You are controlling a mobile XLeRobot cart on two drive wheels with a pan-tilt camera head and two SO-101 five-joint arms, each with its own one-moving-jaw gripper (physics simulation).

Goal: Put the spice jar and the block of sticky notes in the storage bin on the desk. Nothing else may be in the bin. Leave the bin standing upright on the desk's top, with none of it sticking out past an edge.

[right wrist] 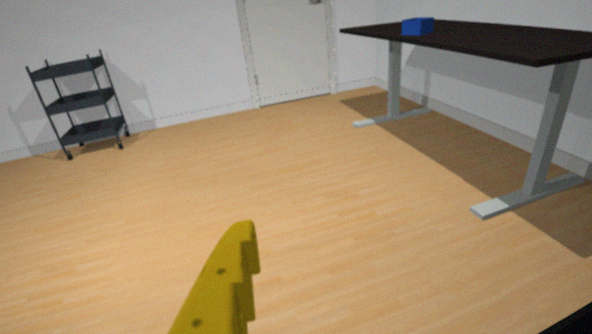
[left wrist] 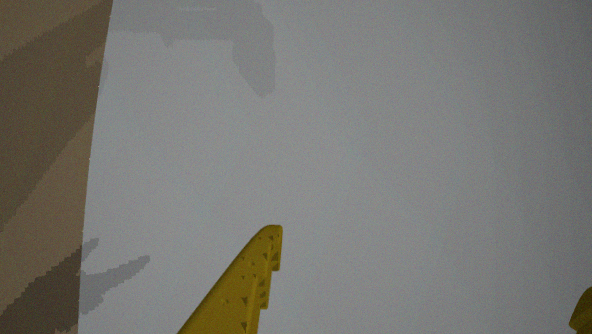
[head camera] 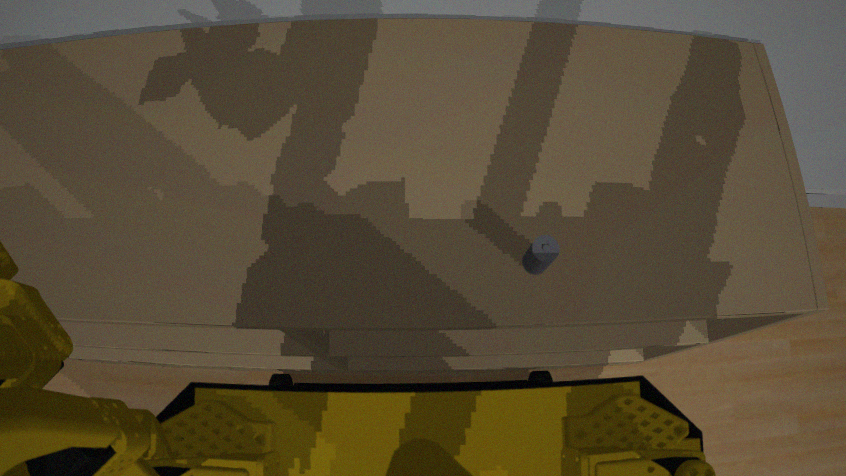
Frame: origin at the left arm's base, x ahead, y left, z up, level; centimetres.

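Seen in the pictures: left hand at its tool point: (left wrist: 281, 242); right hand at its tool point: (right wrist: 255, 239); right arm's base at its link origin: (head camera: 647, 471).
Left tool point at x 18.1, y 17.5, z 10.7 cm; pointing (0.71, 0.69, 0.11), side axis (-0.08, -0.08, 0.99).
A point is followed by its place in that frame.
A small grey-blue cylinder (head camera: 539, 254) @(x 18.9, y -27.0, z -11.7 cm) stands upright on the wooden shelf unit's top (head camera: 431, 118) @(x 35.6, y -17.6, z -16.5 cm), right of the middle in the head view; I cannot tell whether it is the spice jar. A blue box-shaped bin (right wrist: 417, 26) @(x -162.1, y 84.4, z -1.0 cm) stands on the dark desk (right wrist: 480, 41) @(x -125.6, y 89.5, z -5.5 cm), far off at the upper right of the right wrist view; its inside is hidden. No sticky notes show. My left gripper (left wrist: 431, 257) is open and empty, in front of a pale wall. My right gripper (right wrist: 245, 240) is fully open and empty, one notched jaw showing, far from the bin.
The shelf unit's front edge lies just beyond my cart's yellow deck (head camera: 366, 426). Part of my left arm (head camera: 35, 331) @(x 8.2, y 4.3, z 12.3 cm) shows at the left. Across the wooden floor (right wrist: 300, 165) @(x -186.7, y 21.2, z -77.5 cm), a black three-tier trolley (right wrist: 80, 101) @(x -288.7, y -119.4, z -32.1 cm) stands at the left, near a white door (right wrist: 290, 55) @(x -321.5, y 62.7, z -32.0 cm).
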